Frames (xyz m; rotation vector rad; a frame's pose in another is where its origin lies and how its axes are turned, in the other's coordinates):
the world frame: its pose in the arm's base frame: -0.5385 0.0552 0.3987 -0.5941 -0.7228 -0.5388
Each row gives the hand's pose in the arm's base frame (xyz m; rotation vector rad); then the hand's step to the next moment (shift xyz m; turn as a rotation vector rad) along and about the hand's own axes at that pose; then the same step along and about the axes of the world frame.
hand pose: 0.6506 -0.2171 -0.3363 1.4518 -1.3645 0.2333
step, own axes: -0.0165 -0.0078 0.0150 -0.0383 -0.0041 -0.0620
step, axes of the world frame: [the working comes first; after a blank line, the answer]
step, axes of the arm's base frame: -0.0065 -0.0036 -0.0224 0.0218 0.0695 -0.0055

-0.0197 0.0003 -0.0130 -0.0073 0.0647 0.0330
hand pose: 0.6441 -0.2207 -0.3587 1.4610 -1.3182 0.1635
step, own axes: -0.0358 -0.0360 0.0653 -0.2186 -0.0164 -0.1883
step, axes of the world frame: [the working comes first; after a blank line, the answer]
step, axes of the arm's base frame: -0.0202 -0.0358 -0.0718 0.0313 0.2726 -0.0906

-0.0568 -0.0160 -0.0580 -0.1138 0.2409 0.1119
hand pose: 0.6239 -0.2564 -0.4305 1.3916 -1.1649 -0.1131
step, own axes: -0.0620 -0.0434 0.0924 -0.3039 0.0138 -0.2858
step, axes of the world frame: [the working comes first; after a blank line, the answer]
step, axes of the arm's base frame: -0.0690 -0.0339 -0.0914 0.0397 0.4054 -0.0912

-0.1025 -0.0396 -0.0469 -0.1415 0.3405 0.1956
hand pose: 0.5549 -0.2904 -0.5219 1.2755 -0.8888 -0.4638
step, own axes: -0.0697 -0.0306 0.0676 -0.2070 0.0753 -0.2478
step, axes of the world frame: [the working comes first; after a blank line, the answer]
step, axes of the arm's base frame: -0.0896 0.0014 -0.0484 0.0577 0.3265 -0.0013

-0.0925 -0.0409 0.0116 -0.0447 0.2683 0.1896
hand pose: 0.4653 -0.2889 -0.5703 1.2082 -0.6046 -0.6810
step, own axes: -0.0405 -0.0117 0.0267 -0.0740 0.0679 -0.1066
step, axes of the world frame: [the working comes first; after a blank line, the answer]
step, axes of the arm's base frame: -0.0481 0.0112 -0.0071 0.0400 0.1366 0.0347

-0.0384 -0.0204 0.0245 0.0172 0.1114 0.0935
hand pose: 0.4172 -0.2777 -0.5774 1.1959 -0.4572 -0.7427
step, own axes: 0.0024 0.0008 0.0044 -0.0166 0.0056 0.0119
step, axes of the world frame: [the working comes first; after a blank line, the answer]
step, axes of the arm's base frame: -0.0011 -0.0045 0.0020 -0.0179 0.0052 0.0101

0.0019 -0.0045 -0.0013 -0.0051 -0.0108 0.0175
